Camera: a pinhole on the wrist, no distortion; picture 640 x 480 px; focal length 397.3 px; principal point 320.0 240.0 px. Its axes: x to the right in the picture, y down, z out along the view. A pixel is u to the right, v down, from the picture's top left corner.
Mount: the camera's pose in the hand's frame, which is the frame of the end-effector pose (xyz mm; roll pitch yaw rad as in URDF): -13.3 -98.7 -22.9 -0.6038 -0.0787 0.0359
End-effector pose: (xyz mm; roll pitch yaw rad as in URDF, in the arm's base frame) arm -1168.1 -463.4 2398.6 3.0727 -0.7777 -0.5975
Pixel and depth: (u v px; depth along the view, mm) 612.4 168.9 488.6
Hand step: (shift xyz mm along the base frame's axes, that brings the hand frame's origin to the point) 353.0 -420.8 -106.3
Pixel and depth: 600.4 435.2 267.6
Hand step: 64.0 -257.3 18.9
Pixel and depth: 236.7 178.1 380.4
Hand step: 57.9 -143.6 -310.3
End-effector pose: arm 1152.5 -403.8 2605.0 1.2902 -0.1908 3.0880
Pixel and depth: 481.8 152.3 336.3
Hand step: -54.0 287.5 134.0
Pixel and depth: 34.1 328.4 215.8
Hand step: 203.5 83.7 50.0
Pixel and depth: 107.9 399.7 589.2
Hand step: 467.2 149.4 405.9
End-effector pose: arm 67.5 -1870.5 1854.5 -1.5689 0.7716 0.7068
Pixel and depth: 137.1 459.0 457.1
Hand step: -457.0 -135.5 -77.7
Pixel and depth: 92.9 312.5 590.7
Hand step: -625.5 -41.2 54.7
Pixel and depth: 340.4 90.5 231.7
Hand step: -132.5 172.8 44.1
